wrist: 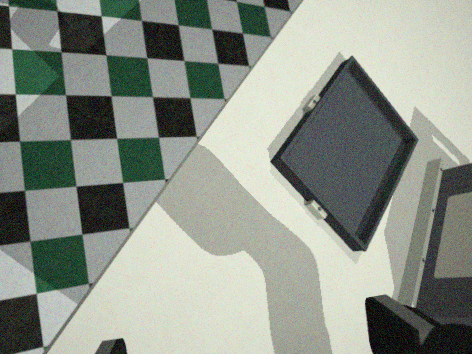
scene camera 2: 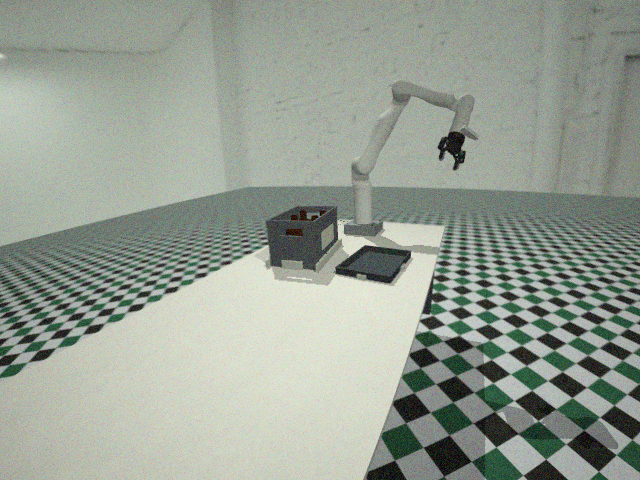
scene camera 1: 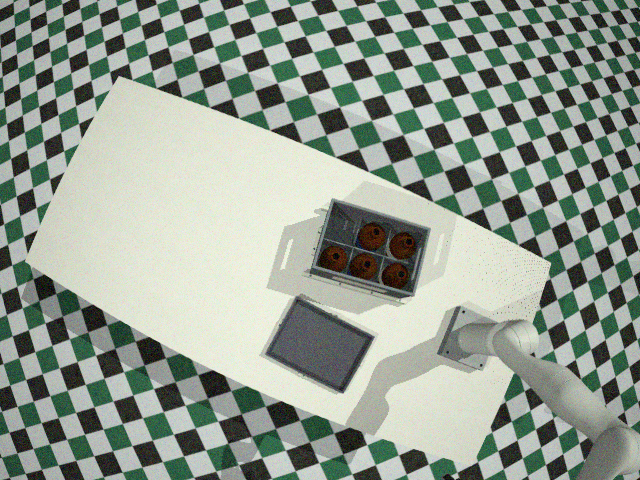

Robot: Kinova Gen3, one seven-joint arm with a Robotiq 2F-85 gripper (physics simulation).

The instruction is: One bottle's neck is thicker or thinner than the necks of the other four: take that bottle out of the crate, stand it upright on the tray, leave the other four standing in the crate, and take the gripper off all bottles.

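Places are measured from the arm's base along level axes (x ahead, y left, z up), in metres.
Where they show: gripper, fingertip midpoint: (wrist: 250, 344) (scene camera 2: 447, 165); arm's base at its link origin: (scene camera 2: 363, 222) (scene camera 1: 471, 337).
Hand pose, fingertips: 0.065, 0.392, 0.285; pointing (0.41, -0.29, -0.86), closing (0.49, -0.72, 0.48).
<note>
Each offset is from my fingertips to the centre of the thing, as dx, dy, dz. "spot": to the spot under its first point. Level surfaces: height alone.
The grey crate @[+0.312, -0.557, -0.242] (scene camera 1: 381, 214) (scene camera 2: 289, 246) (wrist: 460, 296) stands on the table with five brown bottles upright in its six compartments. In scene camera 1, the back row holds a bottle @[+0.313, -0.601, -0.245] (scene camera 1: 371, 236) in the middle and a bottle @[+0.222, -0.598, -0.245] (scene camera 1: 402, 245) at the right; its left compartment is empty. The front row holds a left bottle @[+0.399, -0.512, -0.245] (scene camera 1: 333, 258), a middle bottle @[+0.316, -0.513, -0.245] (scene camera 1: 363, 266) and a right bottle @[+0.223, -0.510, -0.245] (scene camera 1: 395, 275). I cannot tell which neck differs. The dark tray @[spot: +0.379, -0.279, -0.325] (scene camera 1: 317, 343) (scene camera 2: 372, 262) (wrist: 345, 150) is empty. My open, empty gripper (scene camera 2: 448, 162) (wrist: 245, 327) hangs high, away from crate and tray.
The white table @[dz -0.330] (scene camera 1: 155, 196) (scene camera 2: 248, 361) (wrist: 225, 305) carries the arm's base (scene camera 1: 450, 341) (scene camera 2: 363, 228) near one end. The crate's walls rise around the bottles, and the tray has a low rim. The tray lies beside the crate, with a narrow gap between them.
</note>
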